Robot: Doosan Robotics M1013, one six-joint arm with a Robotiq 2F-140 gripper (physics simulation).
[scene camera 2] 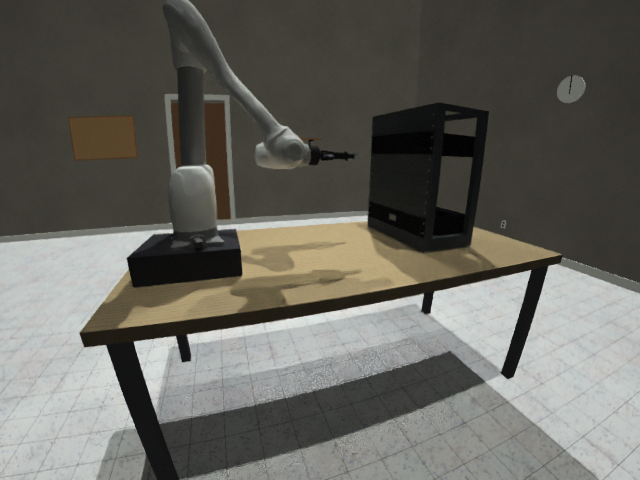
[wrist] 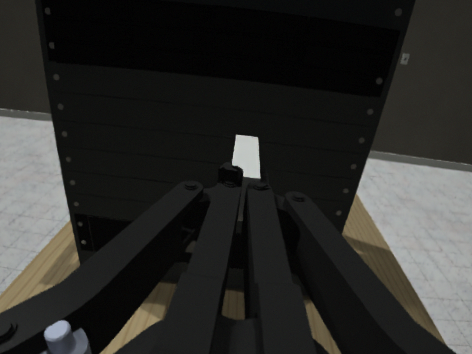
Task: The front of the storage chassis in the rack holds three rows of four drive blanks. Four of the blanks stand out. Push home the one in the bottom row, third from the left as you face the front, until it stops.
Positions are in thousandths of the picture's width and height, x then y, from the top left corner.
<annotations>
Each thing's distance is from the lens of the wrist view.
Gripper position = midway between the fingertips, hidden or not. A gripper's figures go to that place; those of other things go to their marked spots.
gripper (wrist: 520, 434): 21 cm
dark rack (wrist: 298, 292): 46 cm
</annotations>
